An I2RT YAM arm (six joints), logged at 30 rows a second.
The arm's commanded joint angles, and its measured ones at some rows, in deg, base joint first. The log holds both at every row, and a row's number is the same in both.
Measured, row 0:
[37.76 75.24 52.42 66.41 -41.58 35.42]
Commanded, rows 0 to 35:
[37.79 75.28 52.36 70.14 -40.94 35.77]
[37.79 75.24 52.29 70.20 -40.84 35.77]
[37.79 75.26 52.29 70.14 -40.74 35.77]
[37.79 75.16 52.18 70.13 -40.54 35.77]
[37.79 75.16 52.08 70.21 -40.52 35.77]
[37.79 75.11 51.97 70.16 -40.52 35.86]
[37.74 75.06 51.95 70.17 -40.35 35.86]
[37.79 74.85 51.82 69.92 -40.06 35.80]
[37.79 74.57 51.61 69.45 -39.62 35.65]
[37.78 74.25 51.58 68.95 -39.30 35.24]
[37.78 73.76 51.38 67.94 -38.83 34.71]
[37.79 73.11 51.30 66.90 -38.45 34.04]
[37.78 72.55 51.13 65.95 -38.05 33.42]
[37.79 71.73 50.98 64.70 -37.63 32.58]
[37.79 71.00 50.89 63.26 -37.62 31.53]
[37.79 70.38 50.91 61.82 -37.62 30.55]
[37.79 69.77 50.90 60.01 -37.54 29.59]
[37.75 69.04 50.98 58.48 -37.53 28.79]
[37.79 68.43 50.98 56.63 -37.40 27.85]
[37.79 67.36 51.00 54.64 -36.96 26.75]
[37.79 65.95 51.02 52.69 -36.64 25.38]
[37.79 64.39 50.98 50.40 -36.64 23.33]
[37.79 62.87 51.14 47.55 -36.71 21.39]
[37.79 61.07 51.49 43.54 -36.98 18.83]
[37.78 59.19 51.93 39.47 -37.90 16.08]
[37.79 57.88 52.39 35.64 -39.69 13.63]
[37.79 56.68 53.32 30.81 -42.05 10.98]
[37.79 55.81 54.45 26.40 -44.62 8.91]
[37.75 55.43 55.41 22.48 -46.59 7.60]
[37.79 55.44 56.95 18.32 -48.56 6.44]
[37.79 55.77 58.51 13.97 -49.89 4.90]
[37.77 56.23 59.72 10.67 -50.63 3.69]
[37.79 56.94 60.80 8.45 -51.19 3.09]
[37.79 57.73 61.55 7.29 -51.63 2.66]
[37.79 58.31 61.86 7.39 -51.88 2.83]
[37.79 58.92 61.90 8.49 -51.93 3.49]
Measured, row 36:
[37.76 57.95 61.14 15.11 -48.23 6.87]
